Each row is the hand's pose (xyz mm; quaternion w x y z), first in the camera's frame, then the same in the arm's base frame.
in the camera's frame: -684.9 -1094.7 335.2 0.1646 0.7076 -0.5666 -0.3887
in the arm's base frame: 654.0 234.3 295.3 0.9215 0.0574 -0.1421 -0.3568
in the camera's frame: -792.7 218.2 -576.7 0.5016 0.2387 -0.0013 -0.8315
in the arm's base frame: -864.4 138.9 797.3 0.5181 -0.7562 0.0081 -0.3995
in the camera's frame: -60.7 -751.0 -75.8 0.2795 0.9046 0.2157 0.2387
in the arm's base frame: 81.9 -266.3 -18.9 0.3510 0.3578 0.6202 -0.6034
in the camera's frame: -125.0 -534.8 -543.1 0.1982 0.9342 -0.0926 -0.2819
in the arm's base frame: -277.7 -493.7 278.1 0.6774 0.1021 0.1828 -0.7052
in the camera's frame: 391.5 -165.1 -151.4 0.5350 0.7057 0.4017 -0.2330
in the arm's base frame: -557.9 -328.2 -393.4 0.3311 -0.2376 0.6031 -0.6857
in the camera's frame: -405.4 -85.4 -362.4 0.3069 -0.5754 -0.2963 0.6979
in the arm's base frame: -573.5 -29.3 378.8 0.1045 -0.1884 -0.3146 -0.9245
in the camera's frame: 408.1 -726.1 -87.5 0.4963 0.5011 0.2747 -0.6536
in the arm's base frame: -24.8 -514.6 -403.0 0.4036 -0.5798 0.2668 -0.6555
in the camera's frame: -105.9 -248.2 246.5 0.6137 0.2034 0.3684 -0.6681
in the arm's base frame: -250.1 199.8 -195.5 0.2394 -0.7928 0.3148 -0.4638
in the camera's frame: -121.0 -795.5 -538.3 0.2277 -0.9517 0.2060 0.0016
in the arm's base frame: -38.6 -596.9 290.6 0.5286 0.5510 -0.0313 -0.6450
